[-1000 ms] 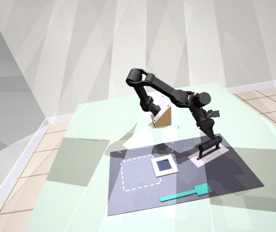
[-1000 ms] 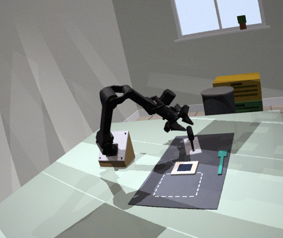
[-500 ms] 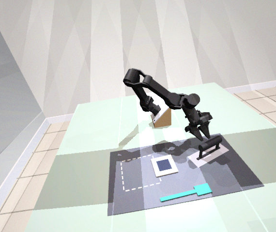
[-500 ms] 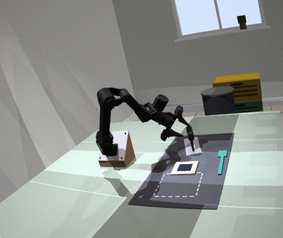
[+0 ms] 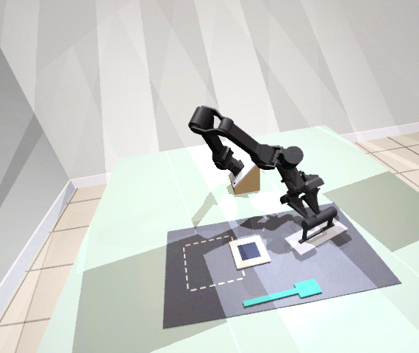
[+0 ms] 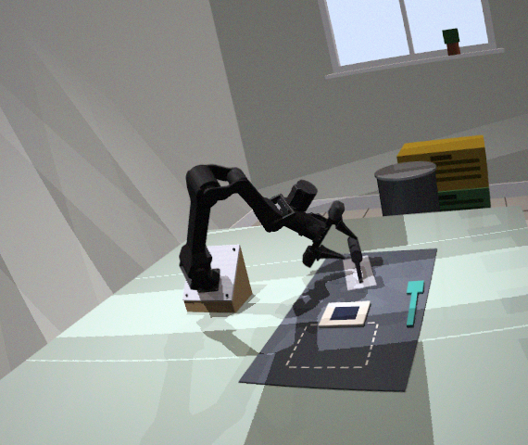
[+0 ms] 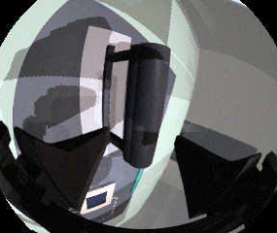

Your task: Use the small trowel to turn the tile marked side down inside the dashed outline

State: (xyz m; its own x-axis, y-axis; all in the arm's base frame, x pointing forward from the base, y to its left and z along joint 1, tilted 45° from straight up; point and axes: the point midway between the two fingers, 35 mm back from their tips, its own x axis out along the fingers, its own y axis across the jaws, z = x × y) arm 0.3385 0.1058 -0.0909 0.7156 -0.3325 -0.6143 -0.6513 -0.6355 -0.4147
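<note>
Now: the dark mat 4 cm ahead of my gripper tip, 17 cm to the right of it and 10 cm below it. Also, from my gripper tip: teal trowel (18 cm ahead, 15 cm to the right, 8 cm below); then tile (2 cm ahead, 22 cm to the right, 8 cm below).
</note>
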